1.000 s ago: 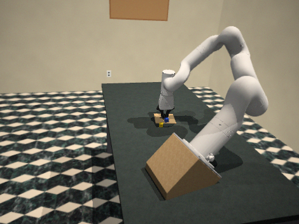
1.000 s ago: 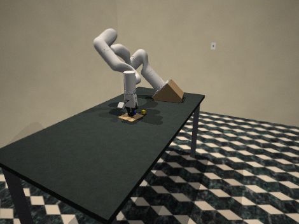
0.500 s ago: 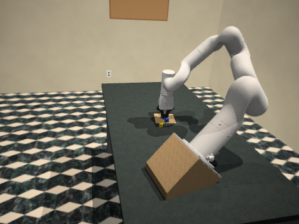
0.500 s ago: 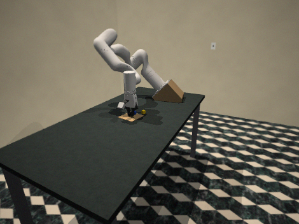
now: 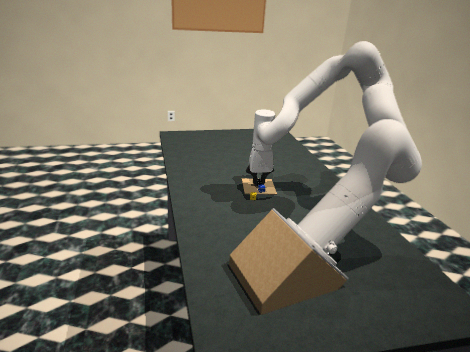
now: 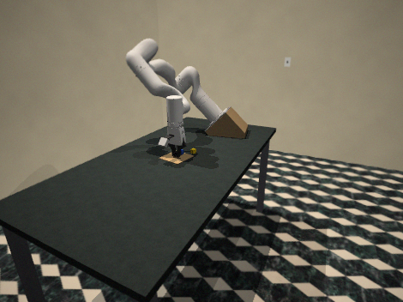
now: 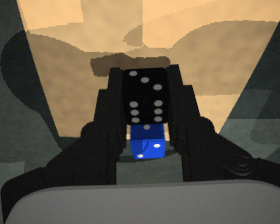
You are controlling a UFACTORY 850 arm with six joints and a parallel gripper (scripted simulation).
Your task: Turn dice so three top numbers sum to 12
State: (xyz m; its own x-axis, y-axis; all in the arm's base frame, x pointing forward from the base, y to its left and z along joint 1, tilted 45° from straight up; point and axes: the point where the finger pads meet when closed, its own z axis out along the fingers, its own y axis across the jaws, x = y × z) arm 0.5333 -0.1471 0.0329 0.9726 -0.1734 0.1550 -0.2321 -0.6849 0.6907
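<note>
My hand is 10 mm above the black die. The rest, counted from my hand: tan mat 30 mm below; blue die 50 mm behind, 10 mm to the left, 10 mm below; yellow die 90 mm behind, 70 mm to the left, 20 mm below.
</note>
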